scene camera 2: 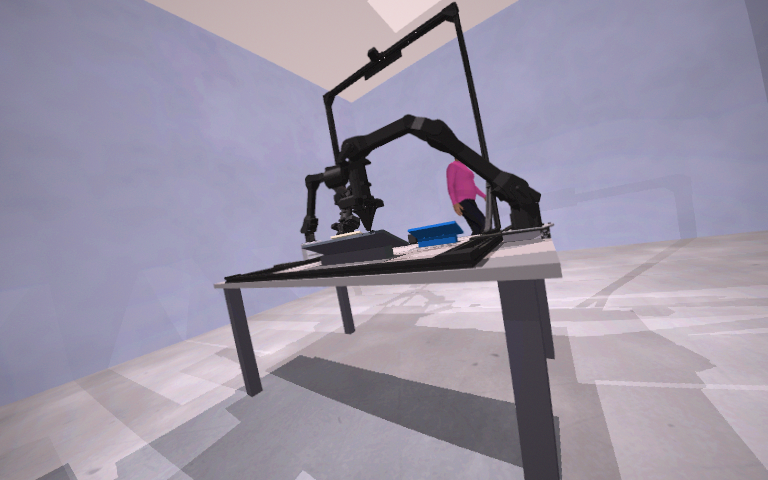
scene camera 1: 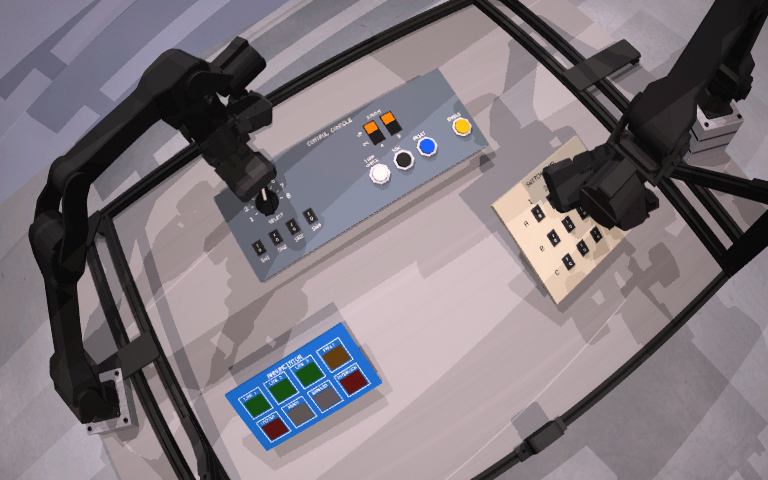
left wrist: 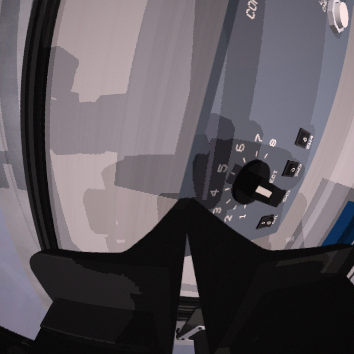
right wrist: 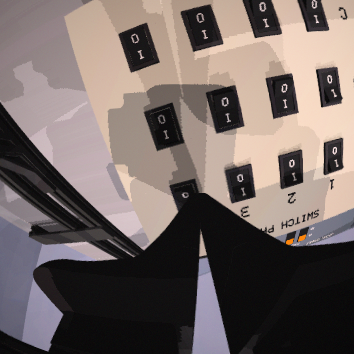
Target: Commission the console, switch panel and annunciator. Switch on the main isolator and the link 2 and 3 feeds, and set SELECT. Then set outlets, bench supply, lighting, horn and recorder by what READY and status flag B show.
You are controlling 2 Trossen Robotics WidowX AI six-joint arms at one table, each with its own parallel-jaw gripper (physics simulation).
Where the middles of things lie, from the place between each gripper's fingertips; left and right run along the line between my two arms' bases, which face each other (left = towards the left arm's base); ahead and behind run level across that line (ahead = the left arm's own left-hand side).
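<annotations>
Measured from the black SELECT knob [left wrist: 251, 183], my left gripper is 10 mm above it, 50 mm past it and 20 mm to the left of it. From my right hand, the knob is 10 mm below, 180 mm ahead and 420 mm to the left. So, going by its middle, the knob is nearer to my left gripper than to my right hand.
</annotations>
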